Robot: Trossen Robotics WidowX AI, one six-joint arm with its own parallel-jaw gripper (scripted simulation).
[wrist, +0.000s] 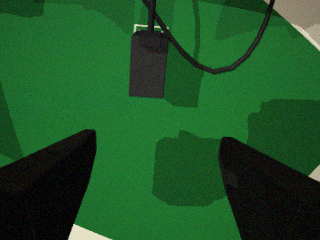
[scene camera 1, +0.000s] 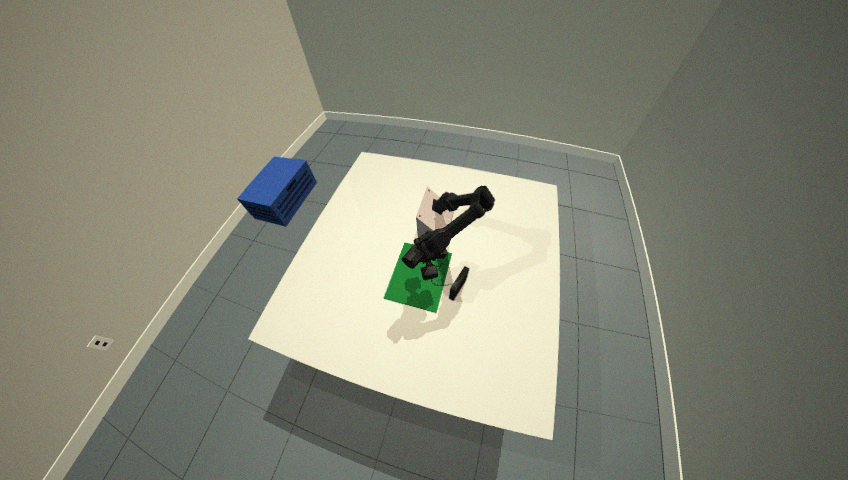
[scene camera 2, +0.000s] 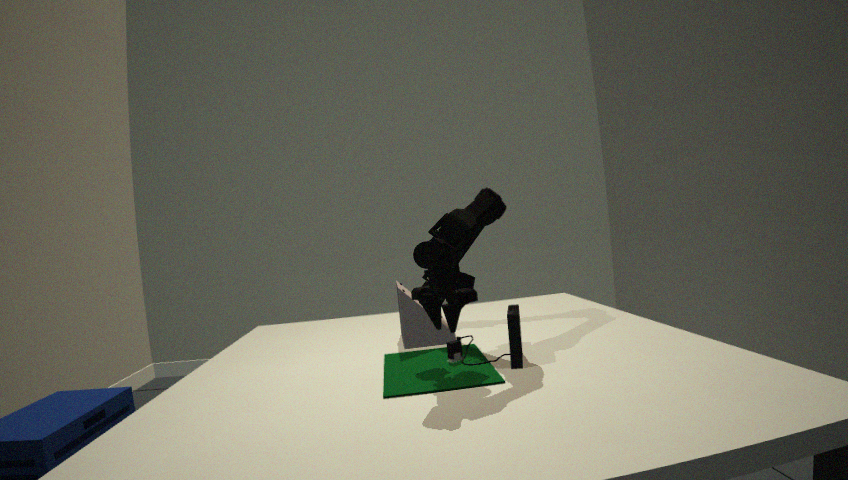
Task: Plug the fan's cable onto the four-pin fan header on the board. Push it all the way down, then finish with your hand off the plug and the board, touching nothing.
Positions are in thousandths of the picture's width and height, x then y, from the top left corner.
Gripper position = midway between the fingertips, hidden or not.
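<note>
You can see the gripper (scene camera 2: 525, 691), and the wrist view has the gripper too (wrist: 495, 598). There's a green board (scene camera 2: 496, 776), and that green board is also in the wrist view (wrist: 492, 660) and in scene camera 1 (scene camera 1: 479, 597). There's a plug (wrist: 464, 202) as well, and a black fan (scene camera 2: 606, 657).
</note>
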